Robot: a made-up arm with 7 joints.
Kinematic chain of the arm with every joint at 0, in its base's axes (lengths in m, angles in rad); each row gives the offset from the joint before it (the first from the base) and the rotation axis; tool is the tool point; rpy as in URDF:
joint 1: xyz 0 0 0.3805 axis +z
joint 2: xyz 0 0 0 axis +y
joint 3: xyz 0 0 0.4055 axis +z
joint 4: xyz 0.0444 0 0 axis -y
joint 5: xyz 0.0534 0 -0.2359 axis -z
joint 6: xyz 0 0 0 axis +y
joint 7: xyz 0.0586 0 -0.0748 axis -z
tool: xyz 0 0 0 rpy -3.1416 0 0
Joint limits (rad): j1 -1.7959..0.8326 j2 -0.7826..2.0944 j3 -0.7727..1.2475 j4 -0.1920..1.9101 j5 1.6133..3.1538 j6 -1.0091..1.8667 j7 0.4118..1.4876
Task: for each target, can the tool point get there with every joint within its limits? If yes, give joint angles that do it. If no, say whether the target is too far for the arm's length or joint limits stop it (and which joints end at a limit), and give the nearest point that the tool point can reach.
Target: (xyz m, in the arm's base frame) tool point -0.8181 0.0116 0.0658
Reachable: no: too far | nearest point -0.3309 -0.1411 0.0285 | short by 0.512 m
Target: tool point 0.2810 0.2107 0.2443
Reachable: yes | joints 0.4838 0.9615 0.1604 0.6732 2.9809 1.0369 0.5568
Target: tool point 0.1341 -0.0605 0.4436
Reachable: yes | joints -0.8231 0.1558 0.4340 0.1207 2.6437 0.6578 1.0757
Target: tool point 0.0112 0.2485 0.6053
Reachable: yes | joints 0.2332 -0.4495 0.9658 0.6142 2.7047 0.7921 0.9908
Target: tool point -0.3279 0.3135 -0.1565
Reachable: no: joint limits stop it (at a limit: joint 1, joint 2) | nearest point -0.0882 0.2934 -0.0179 | short by 0.278 m
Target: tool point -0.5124 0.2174 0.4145
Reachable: no: joint limits stop it (at a limit: joint 2, joint 3) | nearest point -0.3316 0.1407 0.5861 | short by 0.261 m
